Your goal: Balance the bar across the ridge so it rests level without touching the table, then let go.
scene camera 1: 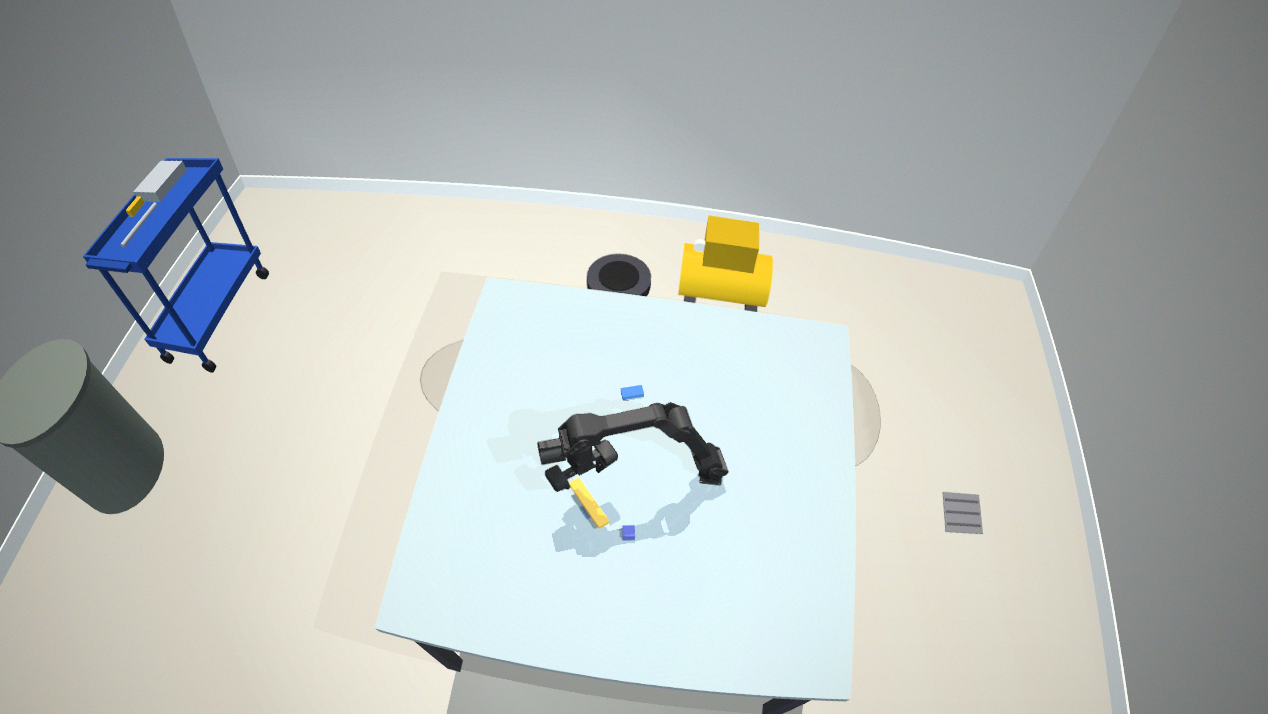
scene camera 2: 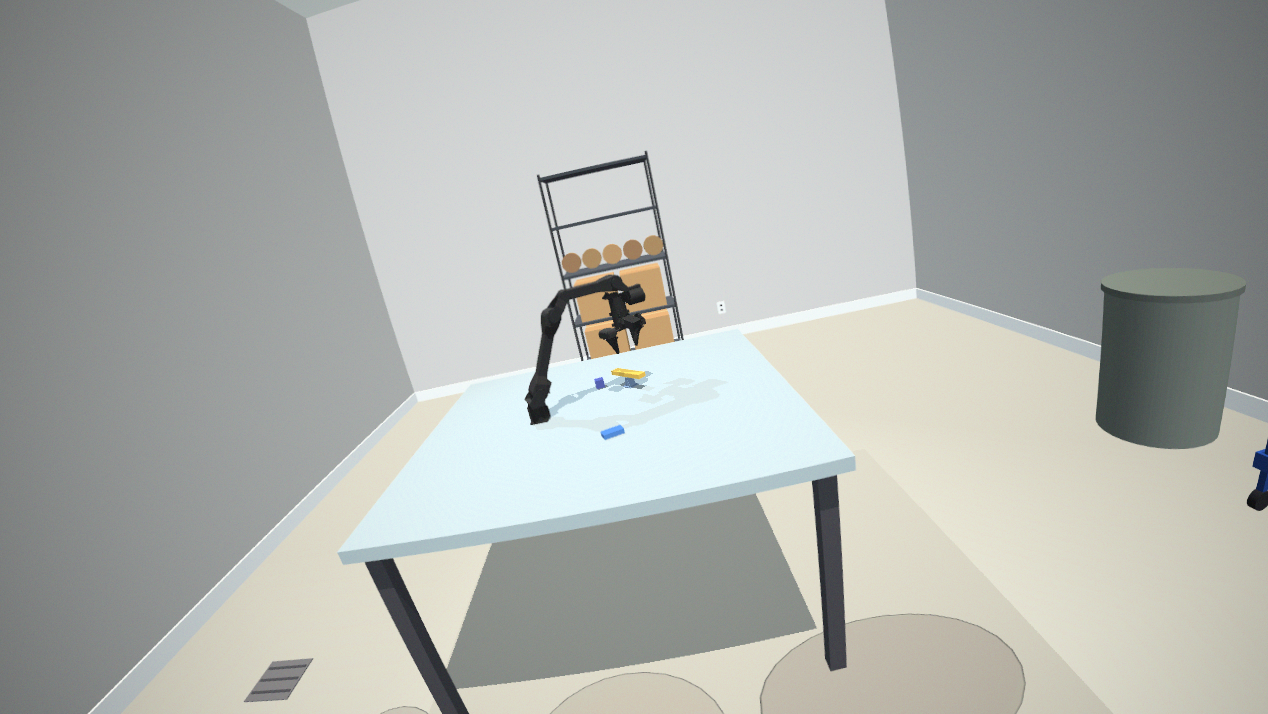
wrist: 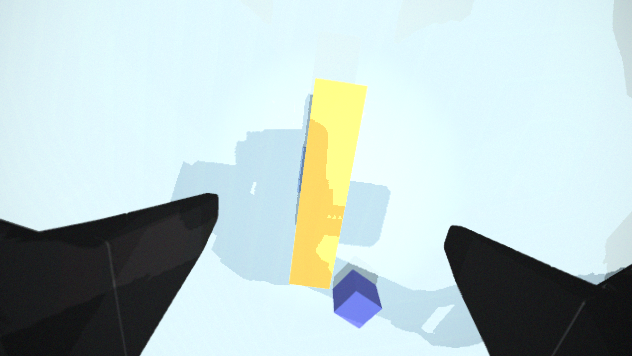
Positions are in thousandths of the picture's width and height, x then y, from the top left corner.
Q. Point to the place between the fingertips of my gripper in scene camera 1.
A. At 459,672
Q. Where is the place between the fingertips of my gripper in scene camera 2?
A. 495,489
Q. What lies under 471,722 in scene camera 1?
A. A yellow bar.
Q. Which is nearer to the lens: the yellow bar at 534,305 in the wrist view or the cube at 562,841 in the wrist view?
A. The yellow bar.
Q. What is my gripper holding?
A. Nothing.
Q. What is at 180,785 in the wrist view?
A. My gripper.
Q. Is my gripper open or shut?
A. Open.
